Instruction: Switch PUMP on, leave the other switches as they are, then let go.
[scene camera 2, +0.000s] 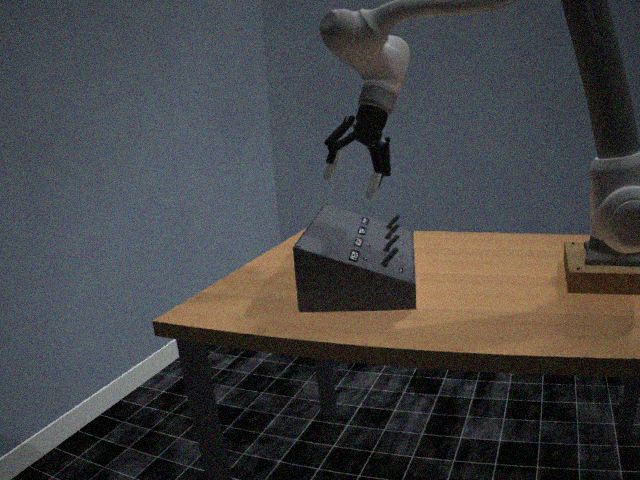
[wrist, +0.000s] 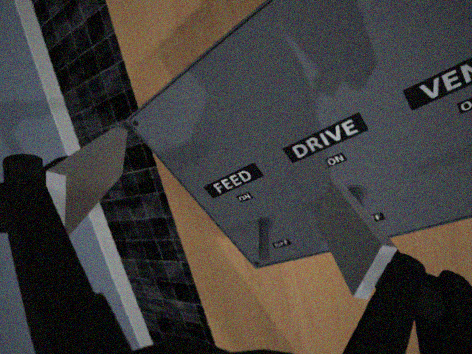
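Where they show: gripper, fingertip midpoint: (scene camera 2: 348, 189) (wrist: 227, 176); arm's base, link origin: (scene camera 2: 616, 256).
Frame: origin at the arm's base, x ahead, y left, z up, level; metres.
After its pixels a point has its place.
Observation:
A grey sloped switch panel (scene camera 2: 323, 229) @[x 0.749, y 0.179, z 0.087 m] (wrist: 240, 100) @[x 0.713, y 0.239, z 0.081 m] stands on the table. In the scene view several black levers (scene camera 2: 391, 242) @[x 0.580, y 0.152, z 0.053 m] stick up from its slope beside small labels too small to read. The wrist view shows the FEED label (wrist: 233, 180) @[x 0.626, y 0.283, z 0.056 m], the DRIVE label (wrist: 325, 137) @[x 0.661, y 0.168, z 0.056 m] and part of a label starting VEN (wrist: 445, 86) @[x 0.689, y 0.068, z 0.055 m]. The FEED lever (wrist: 263, 239) @[x 0.549, y 0.260, z 0.056 m] is down by its OFF mark; the DRIVE lever (wrist: 356, 191) @[x 0.599, y 0.149, z 0.039 m] is mostly hidden behind a finger. The PUMP label does not show in the wrist view. My gripper (scene camera 2: 348, 188) @[x 0.664, y 0.199, z 0.193 m] (wrist: 227, 176) @[x 0.664, y 0.199, z 0.193 m] is open and empty above the panel.
The wooden table (scene camera 2: 480, 320) @[x 0.319, y 0.345, z -0.054 m] (wrist: 240, 295) @[x 0.369, y 0.396, z -0.054 m] carries the panel near its left end. The arm's base plate (scene camera 2: 599, 281) @[x 0.053, y 0.145, z -0.022 m] is at the right. A blue wall (scene camera 2: 129, 155) with a white skirting board (scene camera 2: 93, 400) stands at the left, over a dark tiled floor (scene camera 2: 392, 428).

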